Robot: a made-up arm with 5 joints.
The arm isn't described. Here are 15 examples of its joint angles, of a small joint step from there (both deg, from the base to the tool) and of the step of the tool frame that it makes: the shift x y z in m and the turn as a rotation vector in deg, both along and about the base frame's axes.
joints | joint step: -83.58 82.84 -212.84 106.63 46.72 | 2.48 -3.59 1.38 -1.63 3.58
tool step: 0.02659 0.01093 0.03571 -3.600 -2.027 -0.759
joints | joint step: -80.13 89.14 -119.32 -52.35 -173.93 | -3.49 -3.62 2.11 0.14 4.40
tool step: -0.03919 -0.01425 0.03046 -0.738 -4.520 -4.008
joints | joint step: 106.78 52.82 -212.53 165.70 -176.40 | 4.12 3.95 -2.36 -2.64 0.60
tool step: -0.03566 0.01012 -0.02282 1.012 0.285 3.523
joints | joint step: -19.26 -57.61 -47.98 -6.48 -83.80 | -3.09 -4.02 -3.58 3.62 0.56
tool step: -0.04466 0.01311 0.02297 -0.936 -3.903 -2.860
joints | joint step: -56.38 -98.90 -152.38 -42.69 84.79 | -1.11 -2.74 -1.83 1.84 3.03
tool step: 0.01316 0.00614 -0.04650 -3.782 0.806 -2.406
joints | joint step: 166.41 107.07 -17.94 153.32 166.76 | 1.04 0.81 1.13 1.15 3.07
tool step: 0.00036 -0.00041 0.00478 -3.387 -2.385 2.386
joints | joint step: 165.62 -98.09 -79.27 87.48 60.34 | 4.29 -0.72 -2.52 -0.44 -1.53
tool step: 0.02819 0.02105 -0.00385 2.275 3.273 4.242
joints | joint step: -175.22 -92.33 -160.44 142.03 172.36 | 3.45 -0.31 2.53 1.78 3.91
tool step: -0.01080 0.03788 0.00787 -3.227 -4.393 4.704
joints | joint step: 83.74 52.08 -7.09 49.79 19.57 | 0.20 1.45 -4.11 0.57 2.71
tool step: 0.00189 0.01959 -0.01911 1.787 -2.913 0.376
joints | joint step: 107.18 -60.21 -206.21 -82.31 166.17 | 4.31 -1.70 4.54 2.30 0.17
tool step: 0.04657 -0.00126 0.00543 -4.838 -1.741 4.142
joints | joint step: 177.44 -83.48 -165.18 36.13 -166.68 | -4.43 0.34 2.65 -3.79 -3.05
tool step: -0.00830 -0.05883 0.01854 -1.587 0.936 -6.990
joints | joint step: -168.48 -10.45 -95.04 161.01 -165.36 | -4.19 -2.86 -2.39 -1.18 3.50
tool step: 0.02040 0.02310 0.02423 1.682 6.798 -6.326
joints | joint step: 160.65 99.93 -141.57 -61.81 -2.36 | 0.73 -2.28 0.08 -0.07 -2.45
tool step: -0.01163 -0.00511 0.02652 2.981 1.375 0.113
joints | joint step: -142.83 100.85 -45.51 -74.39 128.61 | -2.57 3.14 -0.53 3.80 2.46
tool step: 0.01606 0.02061 -0.01539 3.213 -5.588 -4.935
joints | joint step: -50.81 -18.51 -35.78 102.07 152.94 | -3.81 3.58 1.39 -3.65 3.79
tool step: -0.00929 -0.01604 -0.02431 -0.668 3.057 -6.323
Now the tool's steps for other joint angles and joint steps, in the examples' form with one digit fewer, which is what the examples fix.
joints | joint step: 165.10 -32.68 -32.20 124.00 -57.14 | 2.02 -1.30 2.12 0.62 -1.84
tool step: 0.0090 -0.0082 -0.0071 -1.89 -1.02 2.94
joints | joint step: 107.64 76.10 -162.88 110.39 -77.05 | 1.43 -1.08 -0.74 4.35 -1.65
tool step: -0.0149 -0.0117 0.0166 -2.62 -0.14 2.93
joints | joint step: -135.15 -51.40 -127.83 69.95 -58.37 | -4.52 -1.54 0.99 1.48 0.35
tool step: 0.0205 -0.0088 -0.0079 0.39 -0.91 -4.41
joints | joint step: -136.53 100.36 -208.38 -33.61 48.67 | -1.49 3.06 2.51 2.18 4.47
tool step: -0.0267 -0.0020 -0.0482 3.05 -7.73 1.82
